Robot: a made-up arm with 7 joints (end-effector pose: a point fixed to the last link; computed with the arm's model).
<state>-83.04 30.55 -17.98 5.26 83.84 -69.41 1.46</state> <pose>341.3 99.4 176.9 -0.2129 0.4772 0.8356 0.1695</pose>
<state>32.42 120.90 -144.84 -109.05 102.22 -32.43 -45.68</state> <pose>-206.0 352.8 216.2 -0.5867 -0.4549 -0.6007 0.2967</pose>
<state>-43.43 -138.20 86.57 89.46 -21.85 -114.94 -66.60</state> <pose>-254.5 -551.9 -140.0 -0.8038 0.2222 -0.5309 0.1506</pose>
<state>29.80 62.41 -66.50 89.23 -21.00 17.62 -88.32</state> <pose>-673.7 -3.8 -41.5 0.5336 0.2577 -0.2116 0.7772</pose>
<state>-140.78 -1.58 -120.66 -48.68 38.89 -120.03 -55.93</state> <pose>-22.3 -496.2 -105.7 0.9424 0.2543 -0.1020 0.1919</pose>
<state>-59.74 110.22 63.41 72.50 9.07 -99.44 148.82</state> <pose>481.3 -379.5 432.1 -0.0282 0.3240 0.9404 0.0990</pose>
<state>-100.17 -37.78 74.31 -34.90 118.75 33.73 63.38</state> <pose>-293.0 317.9 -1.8 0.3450 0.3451 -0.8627 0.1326</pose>
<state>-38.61 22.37 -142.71 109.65 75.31 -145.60 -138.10</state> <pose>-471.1 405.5 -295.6 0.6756 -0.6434 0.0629 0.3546</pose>
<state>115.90 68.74 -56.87 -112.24 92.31 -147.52 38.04</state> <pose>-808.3 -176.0 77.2 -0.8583 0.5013 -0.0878 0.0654</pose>
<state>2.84 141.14 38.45 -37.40 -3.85 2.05 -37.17</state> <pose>213.7 672.5 445.1 0.7693 -0.4500 -0.4455 0.0849</pose>
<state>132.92 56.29 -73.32 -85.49 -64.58 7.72 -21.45</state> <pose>325.4 -358.1 -155.9 0.1963 -0.4174 0.7569 0.4630</pose>
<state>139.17 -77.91 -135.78 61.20 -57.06 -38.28 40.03</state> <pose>628.8 -92.3 -204.9 0.2894 0.2309 0.8118 0.4515</pose>
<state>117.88 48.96 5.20 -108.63 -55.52 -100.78 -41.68</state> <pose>-205.3 -235.3 -521.1 -0.8664 -0.1535 -0.4199 0.2225</pose>
